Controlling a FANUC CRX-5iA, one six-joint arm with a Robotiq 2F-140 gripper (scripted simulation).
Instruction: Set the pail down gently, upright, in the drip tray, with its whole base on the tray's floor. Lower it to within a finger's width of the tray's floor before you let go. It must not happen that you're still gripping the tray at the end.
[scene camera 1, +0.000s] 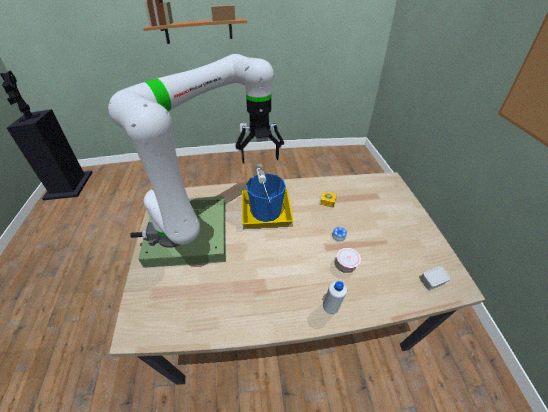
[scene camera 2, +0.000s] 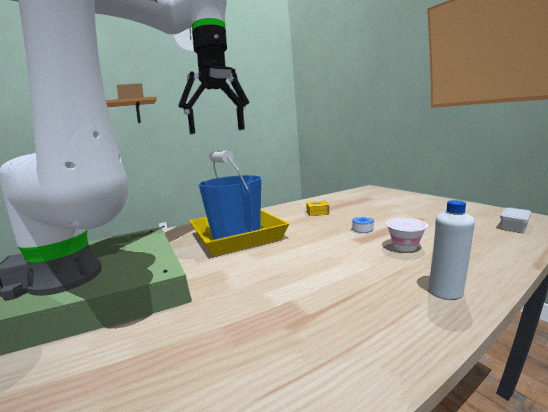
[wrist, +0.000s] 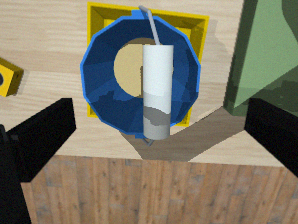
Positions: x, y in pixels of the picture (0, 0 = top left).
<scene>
my gripper: scene camera 1; scene camera 2; wrist 160, 114
yellow drip tray: scene camera 1; scene camera 2; wrist 194, 26
same spot on yellow drip tray: (scene camera 2: 272, 229) = (scene camera 1: 282, 222)
same spot on my gripper: (scene camera 1: 263, 120) = (scene camera 2: 219, 55)
</scene>
